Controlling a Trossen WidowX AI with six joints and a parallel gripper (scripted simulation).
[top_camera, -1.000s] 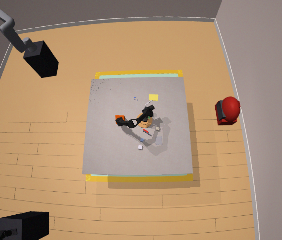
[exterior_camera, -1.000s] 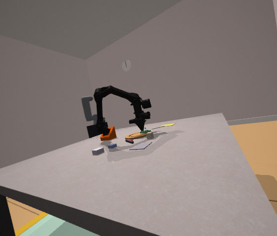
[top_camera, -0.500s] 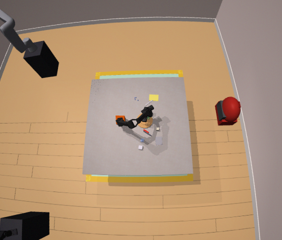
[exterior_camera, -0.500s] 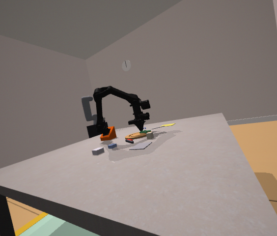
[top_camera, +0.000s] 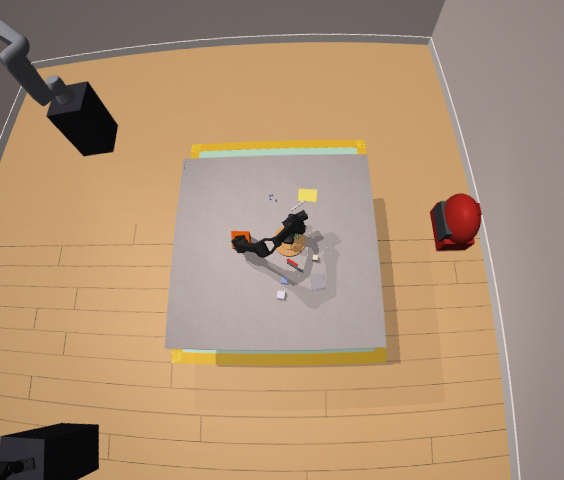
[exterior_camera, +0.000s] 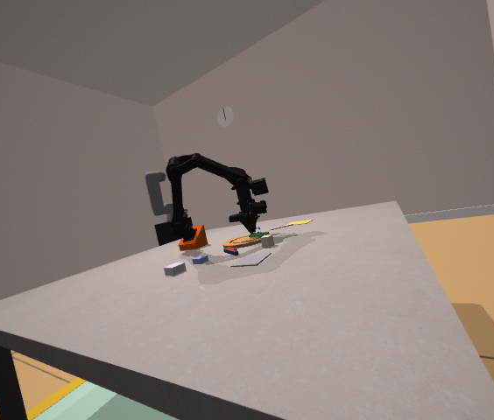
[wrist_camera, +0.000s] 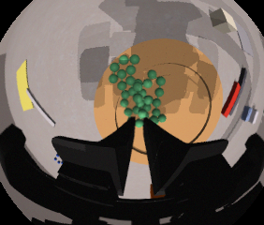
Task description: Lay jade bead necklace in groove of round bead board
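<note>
Right now my gripper tip is 4 cm to the left of the round wooden bead board, 2 cm past it and 1 cm above it. Also, from my gripper tip: beige cube 17 cm to the right, 13 cm ahead; red-handled tool 19 cm to the right, 2 cm below; blue block 29 cm to the right, 6 cm behind, 1 cm below.
</note>
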